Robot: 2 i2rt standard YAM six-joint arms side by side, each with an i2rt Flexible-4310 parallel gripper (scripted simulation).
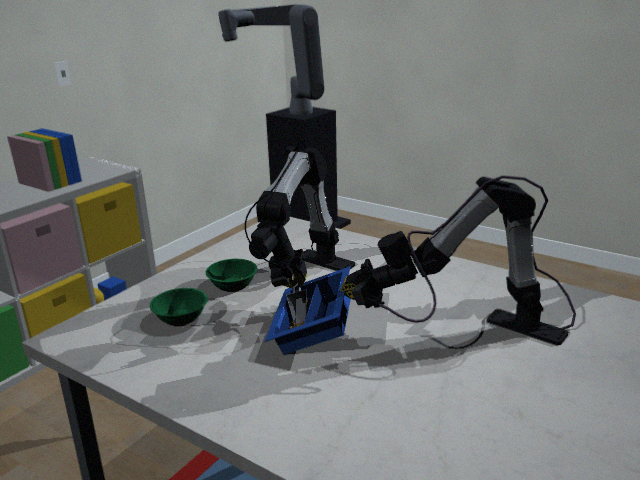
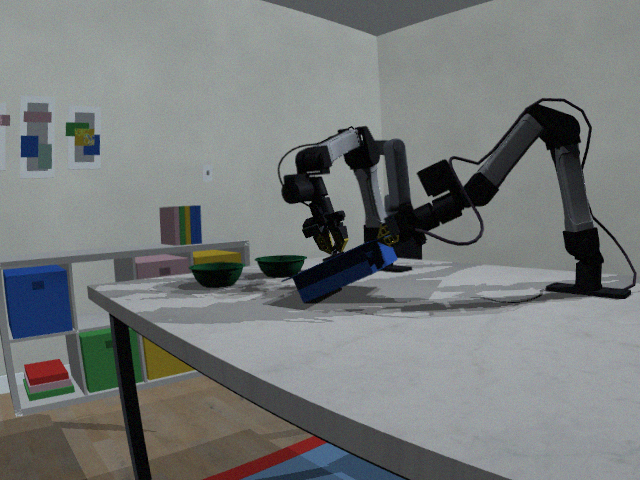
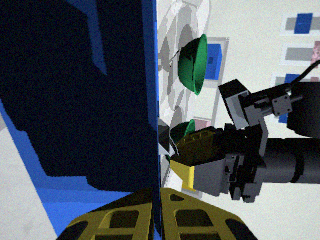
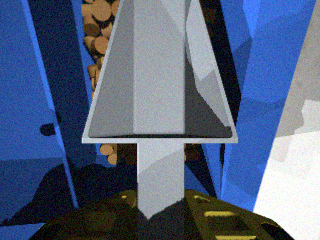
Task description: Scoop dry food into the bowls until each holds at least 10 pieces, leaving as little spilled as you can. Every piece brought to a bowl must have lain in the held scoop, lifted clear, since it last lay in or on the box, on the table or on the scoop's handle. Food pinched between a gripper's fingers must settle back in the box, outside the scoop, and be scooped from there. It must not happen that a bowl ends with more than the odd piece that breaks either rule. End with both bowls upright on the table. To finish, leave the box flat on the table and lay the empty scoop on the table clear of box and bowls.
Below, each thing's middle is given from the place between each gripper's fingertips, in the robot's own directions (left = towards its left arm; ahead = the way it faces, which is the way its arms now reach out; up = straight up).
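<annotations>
Grey scoop (image 4: pixel 159 86): 20 mm to the left of my right hand, 20 mm ahead of it and 30 mm below it. Blue box (image 1: pixel 323 291): 100 mm to the left of my right hand, 50 mm ahead of it, 20 mm below it. By its middle, the grey scoop is nearer to my right hand than to my left hand.
Relative to my left hand (image 1: pixel 340 290), the blue box is 4 cm ahead, 7 cm to the right and 6 cm below; the grey scoop is 2 cm ahead of the same hand, 14 cm to the right of it and 7 cm below it. Going by their middles, of the things named here the blue box is the nearest to my left hand.
</annotations>
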